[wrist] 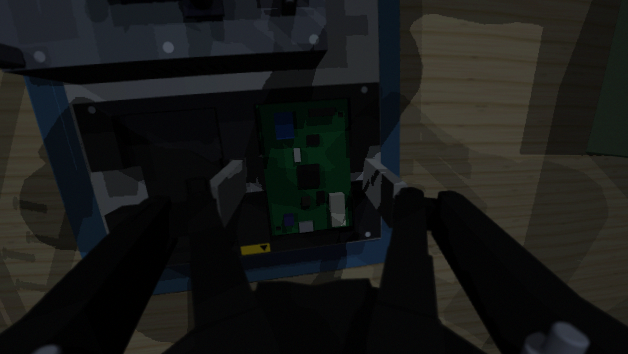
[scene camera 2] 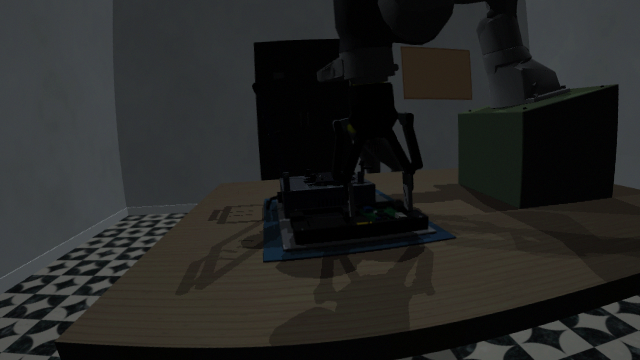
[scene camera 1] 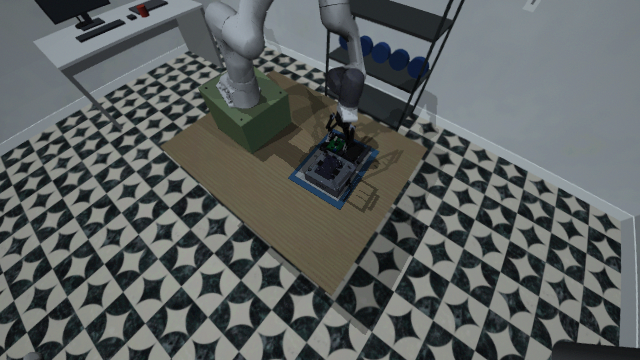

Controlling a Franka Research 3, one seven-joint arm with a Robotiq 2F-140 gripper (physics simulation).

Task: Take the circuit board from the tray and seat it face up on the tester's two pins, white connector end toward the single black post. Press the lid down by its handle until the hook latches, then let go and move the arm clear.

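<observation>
The green circuit board [scene camera 1: 335,145] [wrist: 308,170] lies face up in the right pocket of the black tray [scene camera 2: 360,229] [wrist: 240,115]. Its white connector is at the lower right in the wrist view. My gripper [scene camera 2: 380,207] [wrist: 305,174] is open, with one finger on each side of the board and gaps to both of its long edges. The fingertips are low, at about the tray's height. The grey tester [scene camera 1: 327,172] [scene camera 2: 325,195] [wrist: 200,50] stands beside the tray. Its pins and the black post cannot be made out clearly. The lid and hook are hard to make out.
Tray and tester stand on a blue mat [scene camera 1: 341,205] [scene camera 2: 272,252] [wrist: 391,125] on the wooden table [scene camera 1: 280,210] [scene camera 2: 200,320]. The green robot base block [scene camera 1: 250,122] [scene camera 2: 565,150] stands near them. A shelf rack [scene camera 1: 392,17] with blue discs is behind the arm.
</observation>
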